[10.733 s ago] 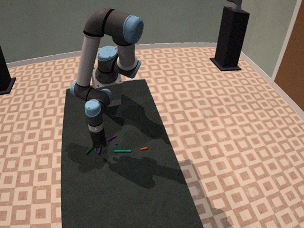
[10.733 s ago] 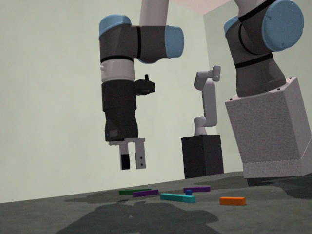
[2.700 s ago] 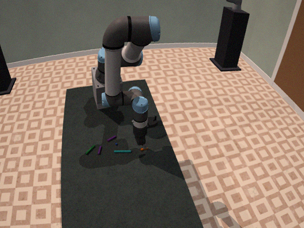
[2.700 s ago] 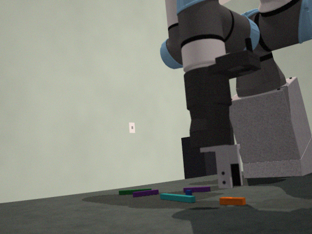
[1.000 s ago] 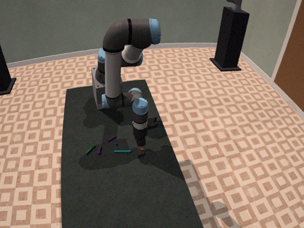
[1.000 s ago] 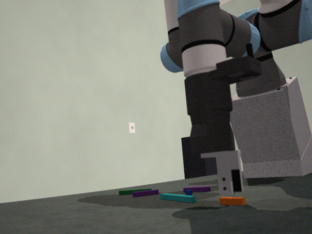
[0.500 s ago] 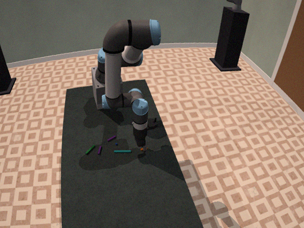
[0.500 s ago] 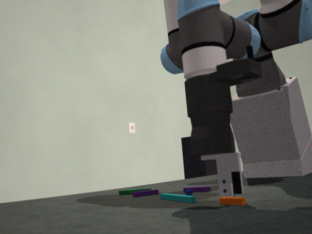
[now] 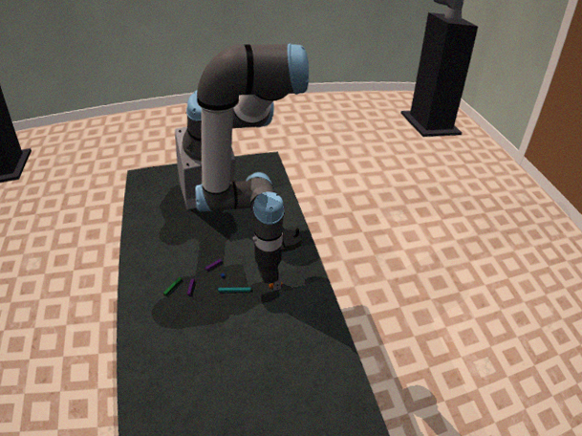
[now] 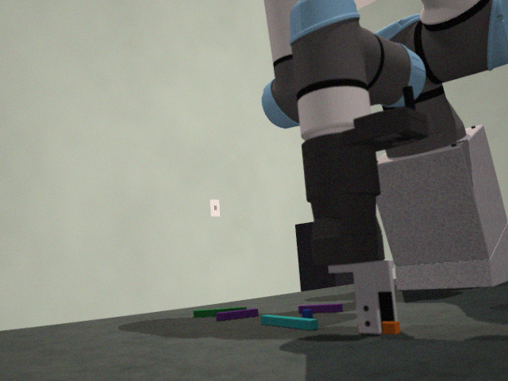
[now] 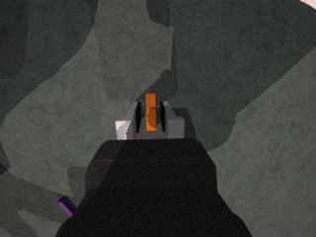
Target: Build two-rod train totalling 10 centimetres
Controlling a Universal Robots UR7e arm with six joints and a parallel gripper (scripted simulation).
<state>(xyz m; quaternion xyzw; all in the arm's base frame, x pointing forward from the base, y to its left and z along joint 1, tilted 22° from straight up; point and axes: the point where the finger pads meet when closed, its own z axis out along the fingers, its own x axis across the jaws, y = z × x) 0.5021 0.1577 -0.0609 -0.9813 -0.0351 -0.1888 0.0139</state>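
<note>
My hand is 1 cm above the orange rod. Round my hand: purple rod: 26 cm to the right, 4 cm behind, 1 cm below; turquoise rod: 13 cm to the right, 1 cm below, 1 cm behind; small blue rod: 16 cm to the right, 7 cm behind, 1 cm below.
</note>
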